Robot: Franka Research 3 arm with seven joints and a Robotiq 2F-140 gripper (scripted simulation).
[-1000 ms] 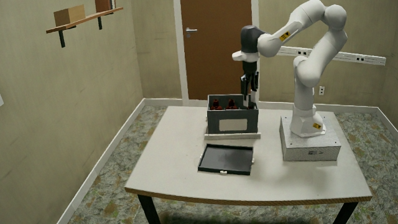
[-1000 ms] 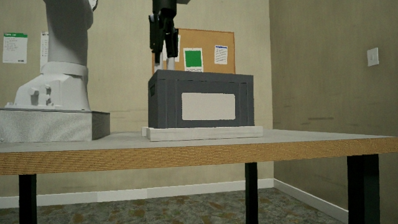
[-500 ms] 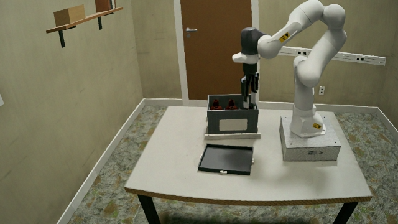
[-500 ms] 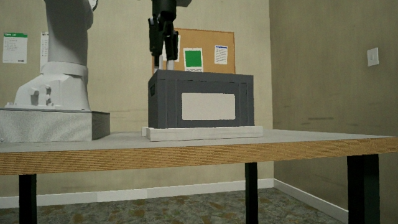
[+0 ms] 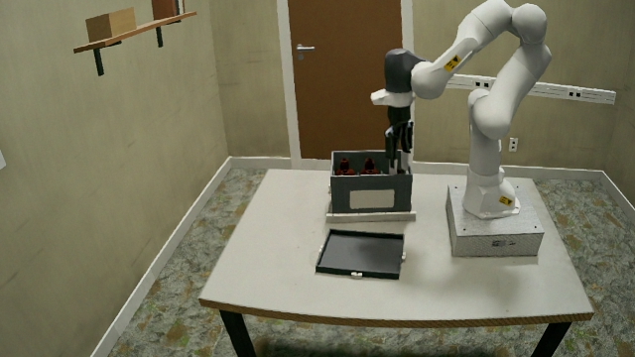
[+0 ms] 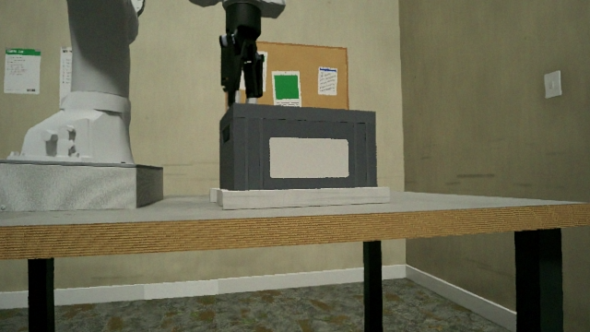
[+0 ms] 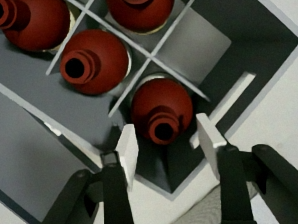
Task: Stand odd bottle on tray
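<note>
My hand is 10 cm short of the dark grey crate, 10 cm above it and 3 cm to the left of it. From my hand the other things lie so: dark tray 26 cm to the left, 18 cm below, 9 cm ahead.
</note>
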